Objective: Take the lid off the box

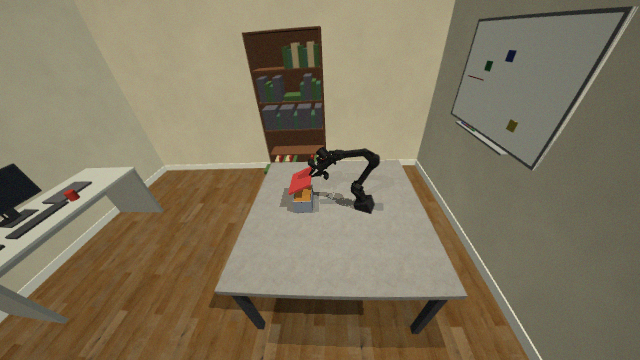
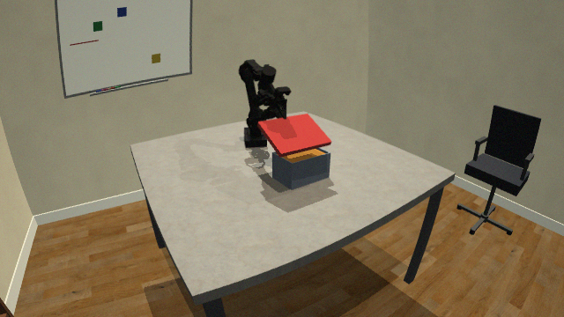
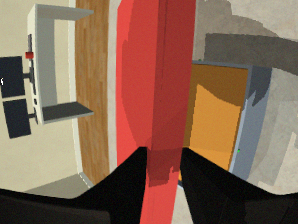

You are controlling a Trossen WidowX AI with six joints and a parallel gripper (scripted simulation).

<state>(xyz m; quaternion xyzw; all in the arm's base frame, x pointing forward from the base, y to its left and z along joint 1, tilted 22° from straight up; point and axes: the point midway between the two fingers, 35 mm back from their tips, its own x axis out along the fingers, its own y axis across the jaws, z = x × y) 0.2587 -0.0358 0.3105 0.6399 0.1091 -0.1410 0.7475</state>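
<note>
The red lid lies 10 cm ahead of my hand and 5 cm below it. Also, from my hand: grey storage box: 9 cm ahead, 4 cm to the left, 20 cm below.
</note>
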